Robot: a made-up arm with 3 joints. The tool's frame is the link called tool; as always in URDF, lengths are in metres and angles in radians. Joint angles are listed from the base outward. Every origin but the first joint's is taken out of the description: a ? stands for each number. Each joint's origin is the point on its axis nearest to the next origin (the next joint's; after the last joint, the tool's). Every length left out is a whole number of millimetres.
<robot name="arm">
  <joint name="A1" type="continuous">
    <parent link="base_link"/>
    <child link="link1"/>
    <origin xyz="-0.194 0.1 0.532" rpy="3.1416 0 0"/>
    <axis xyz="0 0 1"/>
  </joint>
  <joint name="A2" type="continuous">
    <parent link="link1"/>
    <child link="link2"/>
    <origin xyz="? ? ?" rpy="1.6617 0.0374 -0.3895"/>
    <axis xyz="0 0 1"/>
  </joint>
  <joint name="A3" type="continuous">
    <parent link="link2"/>
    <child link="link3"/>
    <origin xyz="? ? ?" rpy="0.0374 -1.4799 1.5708"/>
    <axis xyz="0 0 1"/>
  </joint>
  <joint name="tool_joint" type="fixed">
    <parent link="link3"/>
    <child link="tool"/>
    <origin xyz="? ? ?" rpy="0 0 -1.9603"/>
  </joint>
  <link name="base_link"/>
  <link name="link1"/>
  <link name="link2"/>
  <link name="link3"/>
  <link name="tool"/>
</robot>
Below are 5 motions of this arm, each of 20 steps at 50 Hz.
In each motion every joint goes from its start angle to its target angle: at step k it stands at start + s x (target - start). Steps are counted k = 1, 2, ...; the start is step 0. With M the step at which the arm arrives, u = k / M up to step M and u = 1 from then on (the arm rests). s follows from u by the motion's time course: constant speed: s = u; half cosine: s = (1 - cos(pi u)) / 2; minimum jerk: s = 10 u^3 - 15 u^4 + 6 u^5.
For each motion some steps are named. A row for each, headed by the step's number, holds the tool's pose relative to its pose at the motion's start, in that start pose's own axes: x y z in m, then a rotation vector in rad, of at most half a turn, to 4 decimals.
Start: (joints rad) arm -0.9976 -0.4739 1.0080
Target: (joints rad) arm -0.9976 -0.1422 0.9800
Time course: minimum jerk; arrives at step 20
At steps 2, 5, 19, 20:
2: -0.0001 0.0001 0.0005 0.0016 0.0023 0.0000
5: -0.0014 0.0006 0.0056 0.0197 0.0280 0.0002
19: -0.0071 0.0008 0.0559 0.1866 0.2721 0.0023
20: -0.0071 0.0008 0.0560 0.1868 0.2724 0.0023

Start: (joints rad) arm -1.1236 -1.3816 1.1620
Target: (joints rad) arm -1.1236 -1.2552 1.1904
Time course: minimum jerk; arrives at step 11
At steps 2, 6, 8, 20:
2: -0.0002 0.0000 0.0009 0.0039 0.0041 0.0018
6: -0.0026 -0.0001 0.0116 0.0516 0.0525 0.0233
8: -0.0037 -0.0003 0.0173 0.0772 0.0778 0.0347
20: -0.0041 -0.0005 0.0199 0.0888 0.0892 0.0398

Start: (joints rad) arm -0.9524 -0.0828 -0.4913
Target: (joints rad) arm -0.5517 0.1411 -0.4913
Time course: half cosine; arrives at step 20
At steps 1, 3, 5, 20:
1: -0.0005 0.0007 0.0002 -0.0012 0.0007 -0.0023
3: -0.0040 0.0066 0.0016 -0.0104 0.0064 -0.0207
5: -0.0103 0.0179 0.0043 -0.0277 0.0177 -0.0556
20: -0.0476 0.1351 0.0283 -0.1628 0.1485 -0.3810

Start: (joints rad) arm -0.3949 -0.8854 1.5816
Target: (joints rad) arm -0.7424 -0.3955 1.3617
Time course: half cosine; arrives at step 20
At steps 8, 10, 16, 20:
8: -0.0333 -0.0037 0.0239 0.1917 -0.0085 0.0236
10: -0.0489 -0.0082 0.0343 0.2749 -0.0038 0.0392
16: -0.0905 -0.0286 0.0593 0.4816 0.0328 0.0952
20: -0.1002 -0.0352 0.0645 0.5276 0.0465 0.1116

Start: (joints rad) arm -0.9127 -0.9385 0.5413
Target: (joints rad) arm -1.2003 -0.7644 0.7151
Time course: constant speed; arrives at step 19
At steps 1, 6, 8, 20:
1: -0.0015 -0.0047 0.0025 0.0135 0.0077 0.0190
6: -0.0079 -0.0289 0.0141 0.0805 0.0445 0.1158
8: -0.0100 -0.0390 0.0182 0.1073 0.0584 0.1552
20: -0.0163 -0.0980 0.0354 0.2531 0.1263 0.3789

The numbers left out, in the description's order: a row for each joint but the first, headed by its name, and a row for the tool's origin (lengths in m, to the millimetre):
A2: -0.209 -0.006 0
A3: -0.108 0.043 0
tool: 0.026 0.067 0

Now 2 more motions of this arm.
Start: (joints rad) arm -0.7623 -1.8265 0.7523
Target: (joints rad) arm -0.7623 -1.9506 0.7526
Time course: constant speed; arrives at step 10
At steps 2, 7, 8, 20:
2: 0.0012 0.0000 -0.0043 -0.0087 -0.0231 -0.0022
7: 0.0047 -0.0003 -0.0148 -0.0304 -0.0810 -0.0077
8: 0.0055 -0.0004 -0.0169 -0.0348 -0.0925 -0.0088
20: 0.0071 -0.0006 -0.0210 -0.0435 -0.1157 -0.0110

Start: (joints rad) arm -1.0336 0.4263 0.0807
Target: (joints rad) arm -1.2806 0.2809 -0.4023
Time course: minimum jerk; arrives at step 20
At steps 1, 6, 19, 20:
1: 0.0000 -0.0001 0.0000 -0.0001 -0.0002 -0.0003
6: 0.0016 -0.0090 -0.0059 -0.0071 -0.0274 -0.0440
19: 0.0207 -0.0550 -0.0321 0.0025 -0.1662 -0.2627
20: 0.0207 -0.0551 -0.0322 0.0025 -0.1663 -0.2630

